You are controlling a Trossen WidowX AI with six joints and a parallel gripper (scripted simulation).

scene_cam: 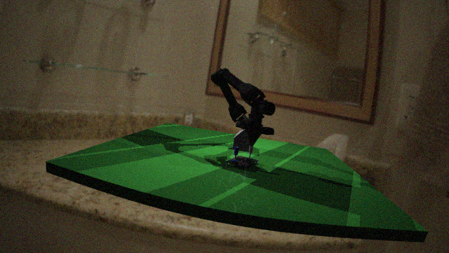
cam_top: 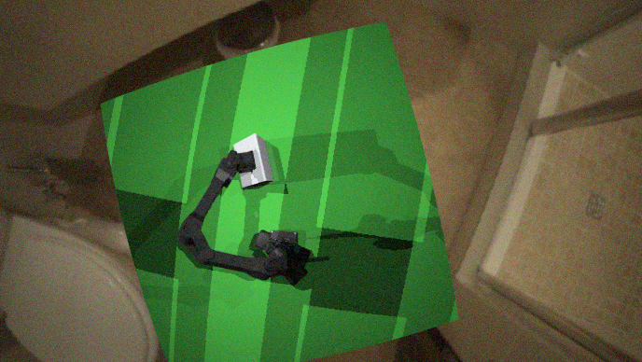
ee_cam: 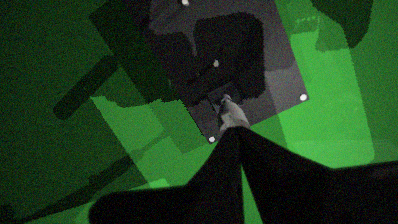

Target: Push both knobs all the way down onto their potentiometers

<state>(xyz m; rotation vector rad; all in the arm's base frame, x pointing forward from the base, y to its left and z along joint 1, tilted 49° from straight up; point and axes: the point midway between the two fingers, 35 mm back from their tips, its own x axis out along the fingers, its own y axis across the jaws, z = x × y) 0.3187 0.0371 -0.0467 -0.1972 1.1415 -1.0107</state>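
Right now my gripper tip is 80 mm short of the blue knob, 60 mm to the left of it and 10 mm above it. Also, from my gripper tip: grey knob (10 mm below).
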